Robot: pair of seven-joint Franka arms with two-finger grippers.
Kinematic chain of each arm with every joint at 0, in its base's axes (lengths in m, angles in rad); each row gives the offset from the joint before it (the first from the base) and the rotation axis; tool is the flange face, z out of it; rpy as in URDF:
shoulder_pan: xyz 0 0 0.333 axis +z
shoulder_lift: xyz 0 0 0 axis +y
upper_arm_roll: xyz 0 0 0.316 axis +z
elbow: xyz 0.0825 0 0 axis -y
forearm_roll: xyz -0.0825 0 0.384 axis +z
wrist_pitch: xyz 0 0 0 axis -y
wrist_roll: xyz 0.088 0 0 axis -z
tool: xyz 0 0 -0.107 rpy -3.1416 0 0
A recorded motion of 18 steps. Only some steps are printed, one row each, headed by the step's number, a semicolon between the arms.
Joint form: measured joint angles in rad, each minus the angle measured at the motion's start. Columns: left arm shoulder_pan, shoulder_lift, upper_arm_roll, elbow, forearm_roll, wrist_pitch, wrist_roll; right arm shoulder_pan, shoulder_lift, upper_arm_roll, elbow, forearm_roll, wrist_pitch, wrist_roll.
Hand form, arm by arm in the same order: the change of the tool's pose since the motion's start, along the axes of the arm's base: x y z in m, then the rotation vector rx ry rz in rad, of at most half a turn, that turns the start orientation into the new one. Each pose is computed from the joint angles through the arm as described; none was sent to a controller.
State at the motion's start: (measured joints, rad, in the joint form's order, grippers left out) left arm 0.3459 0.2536 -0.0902 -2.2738 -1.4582 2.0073 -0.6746; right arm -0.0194 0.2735 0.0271 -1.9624 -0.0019 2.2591 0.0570
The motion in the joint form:
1: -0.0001 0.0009 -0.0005 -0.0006 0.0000 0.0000 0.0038; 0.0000 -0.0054 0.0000 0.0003 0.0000 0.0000 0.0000
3: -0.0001 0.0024 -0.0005 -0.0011 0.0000 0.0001 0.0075; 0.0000 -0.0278 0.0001 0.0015 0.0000 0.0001 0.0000
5: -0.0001 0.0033 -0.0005 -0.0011 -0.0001 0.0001 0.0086; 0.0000 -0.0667 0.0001 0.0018 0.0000 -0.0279 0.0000
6: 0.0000 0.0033 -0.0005 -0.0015 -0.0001 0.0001 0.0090; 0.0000 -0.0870 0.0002 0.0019 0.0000 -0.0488 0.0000
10: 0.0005 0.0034 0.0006 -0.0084 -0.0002 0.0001 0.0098; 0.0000 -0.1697 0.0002 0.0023 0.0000 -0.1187 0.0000
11: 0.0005 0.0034 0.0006 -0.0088 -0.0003 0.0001 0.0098; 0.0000 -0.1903 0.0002 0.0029 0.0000 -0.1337 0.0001
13: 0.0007 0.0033 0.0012 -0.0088 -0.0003 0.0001 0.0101; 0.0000 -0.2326 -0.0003 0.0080 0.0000 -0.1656 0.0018
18: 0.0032 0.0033 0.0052 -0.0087 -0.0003 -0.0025 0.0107; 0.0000 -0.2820 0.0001 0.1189 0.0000 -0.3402 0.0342
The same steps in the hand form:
1: -0.0002 -0.0004 -0.0007 0.0009 -0.0018 -0.0021; 0.0000 0.0000 0.0034 -0.0001 -0.0057 0.0000
3: -0.0005 -0.0005 -0.0016 0.0018 -0.0030 -0.0034; 0.0000 0.0001 0.0176 -0.0005 -0.0294 0.0001
5: -0.0006 -0.0005 -0.0021 0.0018 -0.0031 -0.0038; -0.0040 0.0001 0.0387 -0.0015 -0.0406 0.0002
6: -0.0008 -0.0005 -0.0022 0.0019 -0.0030 -0.0038; -0.0071 0.0001 0.0490 -0.0020 -0.0401 0.0004
10: -0.0034 -0.0004 -0.0047 0.0006 0.0031 -0.0027; -0.0203 0.0002 0.0917 -0.0042 -0.0533 0.0006
11: -0.0035 -0.0004 -0.0048 0.0004 0.0035 -0.0026; -0.0238 0.0002 0.1026 -0.0047 -0.0595 0.0005
13: -0.0036 0.0000 -0.0048 0.0007 0.0032 -0.0019; -0.0310 0.0000 0.1265 -0.0057 -0.0750 -0.0017
18: -0.0041 0.0030 -0.0048 -0.0002 0.0027 0.0027; -0.0396 0.0004 0.1918 -0.0056 -0.0606 -0.0338

